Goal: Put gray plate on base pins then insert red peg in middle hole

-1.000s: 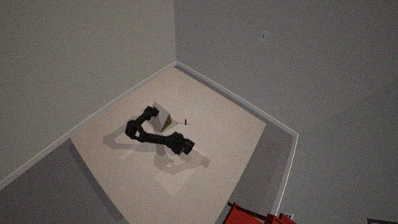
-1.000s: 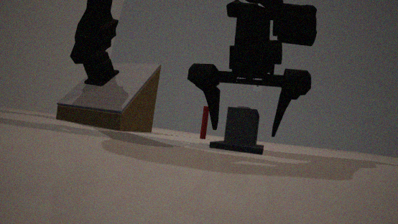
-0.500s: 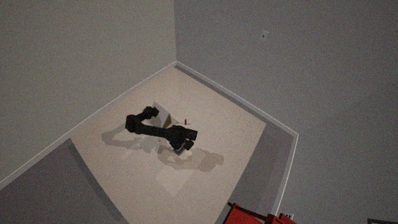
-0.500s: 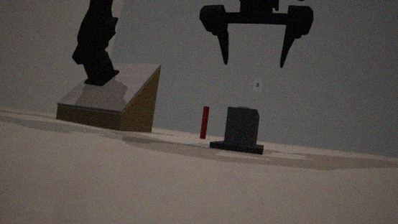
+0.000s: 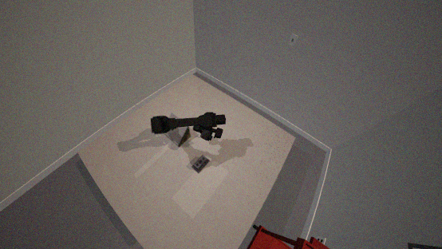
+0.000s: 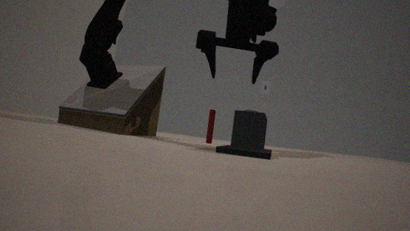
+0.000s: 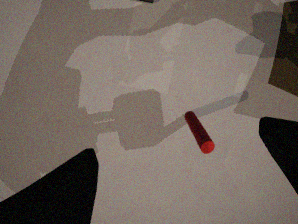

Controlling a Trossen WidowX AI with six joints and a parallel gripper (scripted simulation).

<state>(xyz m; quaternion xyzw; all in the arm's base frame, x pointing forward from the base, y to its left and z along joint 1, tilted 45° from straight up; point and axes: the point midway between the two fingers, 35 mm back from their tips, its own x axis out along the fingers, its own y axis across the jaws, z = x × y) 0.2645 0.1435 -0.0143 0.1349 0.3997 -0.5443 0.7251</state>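
Right now the red peg is 50 mm behind my gripper tip, 30 mm to the left of it and 110 mm below it. Also, from my gripper tip: gray plate 70 mm ahead, 150 mm to the right, 100 mm below; then dark base 70 mm ahead, 150 mm to the right, 140 mm below.
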